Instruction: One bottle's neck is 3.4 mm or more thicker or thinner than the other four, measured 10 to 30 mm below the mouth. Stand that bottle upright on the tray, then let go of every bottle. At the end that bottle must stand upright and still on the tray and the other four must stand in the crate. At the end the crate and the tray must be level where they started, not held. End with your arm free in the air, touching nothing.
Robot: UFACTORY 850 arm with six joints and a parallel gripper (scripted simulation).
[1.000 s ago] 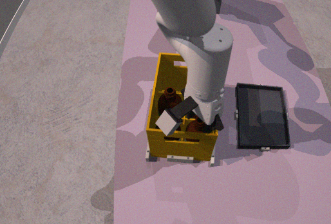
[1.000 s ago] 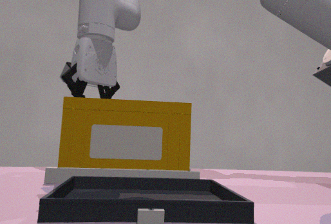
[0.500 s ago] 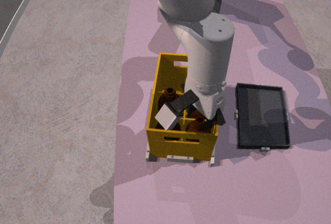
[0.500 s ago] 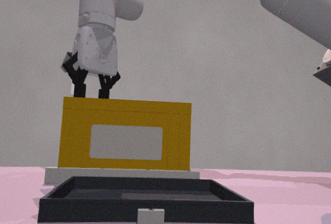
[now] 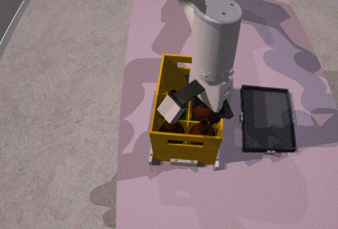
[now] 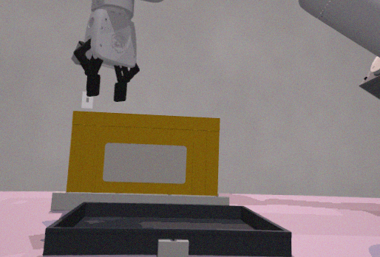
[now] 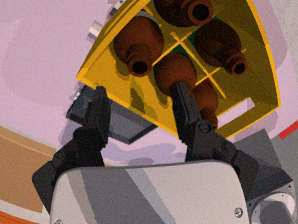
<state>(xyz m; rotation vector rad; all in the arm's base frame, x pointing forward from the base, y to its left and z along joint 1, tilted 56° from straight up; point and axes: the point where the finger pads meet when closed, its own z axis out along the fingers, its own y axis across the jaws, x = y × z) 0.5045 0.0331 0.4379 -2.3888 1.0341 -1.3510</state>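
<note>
The bottle lies 17 cm behind my hand, 14 cm below it and 3 cm to the left of it. Also, from my hand: tray 25 cm to the left, 21 cm below, 8 cm behind; then yellow crate 14 cm below, 9 cm behind, 3 cm to the right.
</note>
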